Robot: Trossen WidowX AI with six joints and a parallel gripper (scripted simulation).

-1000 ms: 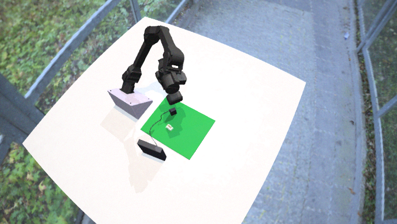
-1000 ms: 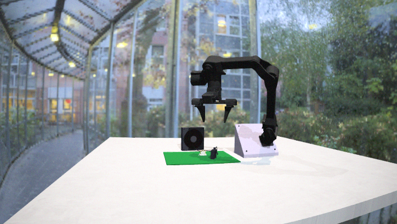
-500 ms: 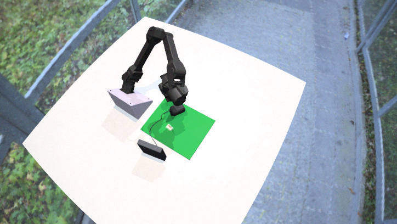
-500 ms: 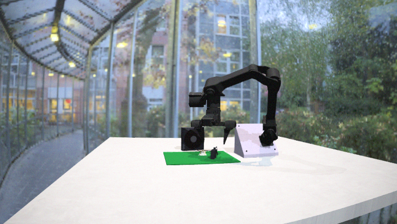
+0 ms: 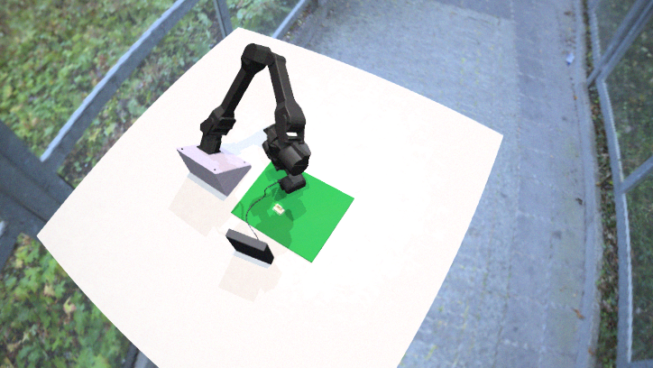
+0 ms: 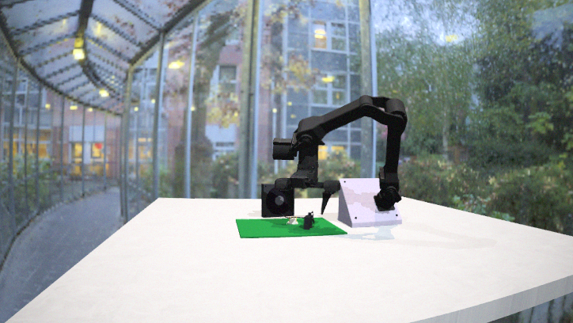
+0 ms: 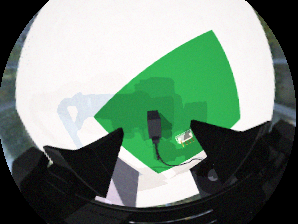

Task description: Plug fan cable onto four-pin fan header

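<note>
Right now my gripper tip is 1 cm past the black plug, 1 cm to the left of it and 3 cm above it. From my gripper tip the other things lie so: black fan 4 cm ahead, 23 cm to the right, 1 cm above; then green board 5 cm ahead, 5 cm to the right, 7 cm below.
</note>
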